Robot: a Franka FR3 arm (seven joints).
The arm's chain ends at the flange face. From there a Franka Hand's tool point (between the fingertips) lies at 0.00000 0.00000 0.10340 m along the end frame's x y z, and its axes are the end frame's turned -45 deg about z.
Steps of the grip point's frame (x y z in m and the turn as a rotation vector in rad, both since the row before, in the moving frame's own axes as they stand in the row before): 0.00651, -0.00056, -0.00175, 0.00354, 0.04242, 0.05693; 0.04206, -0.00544, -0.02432, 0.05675, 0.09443, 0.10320; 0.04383, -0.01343, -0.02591, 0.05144, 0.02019, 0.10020; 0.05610, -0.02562, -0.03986, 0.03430, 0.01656, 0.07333; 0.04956, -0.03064, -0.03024, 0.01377, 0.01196, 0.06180; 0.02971, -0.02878, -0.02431, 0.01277, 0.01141, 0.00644
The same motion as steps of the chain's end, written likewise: 0.00127, -0.00172, -0.00166, 0.03250, 0.02749, 0.05693; 0.02258, -0.02272, -0.02369, 0.10690, 0.02664, 0.10320; 0.02351, -0.03515, -0.02575, 0.05065, -0.02210, 0.10020; 0.02271, -0.05402, -0.03979, 0.03596, -0.01254, 0.07333; 0.01345, -0.05483, -0.03022, 0.01819, -0.00128, 0.06180; 0.00075, -0.03959, -0.02429, 0.01710, -0.00096, 0.00644
